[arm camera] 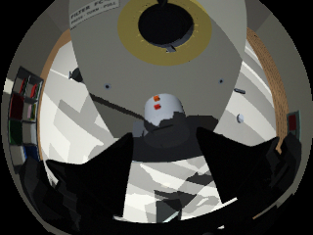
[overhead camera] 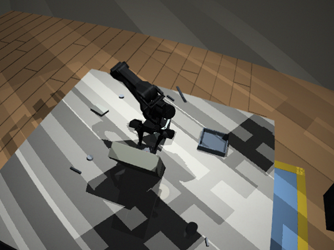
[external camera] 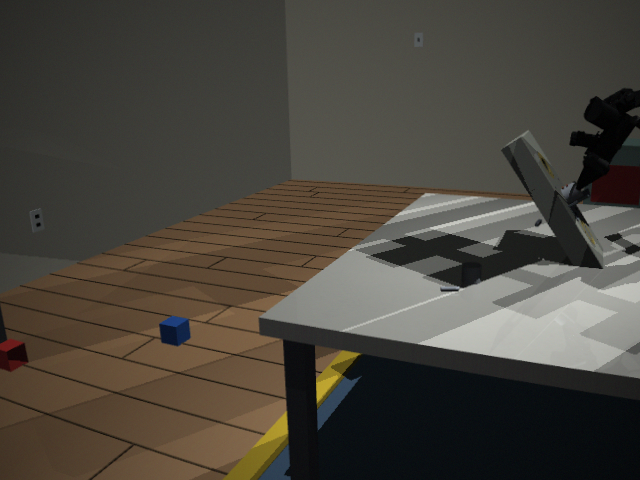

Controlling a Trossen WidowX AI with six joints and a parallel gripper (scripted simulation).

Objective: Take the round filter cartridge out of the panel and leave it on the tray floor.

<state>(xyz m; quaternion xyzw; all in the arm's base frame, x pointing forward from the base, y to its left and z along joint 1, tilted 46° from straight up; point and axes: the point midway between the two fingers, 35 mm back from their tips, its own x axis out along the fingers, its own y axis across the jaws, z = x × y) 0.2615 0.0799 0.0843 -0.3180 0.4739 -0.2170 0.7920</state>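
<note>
Right now my gripper tip is 1 cm short of the round filter cartridge and 1 cm above it. From my gripper tip the other things lie so: grey service panel 5 cm ahead, 1 cm to the right, 3 cm below; then blue-grey tray 33 cm behind, 29 cm to the left, 18 cm below.
</note>
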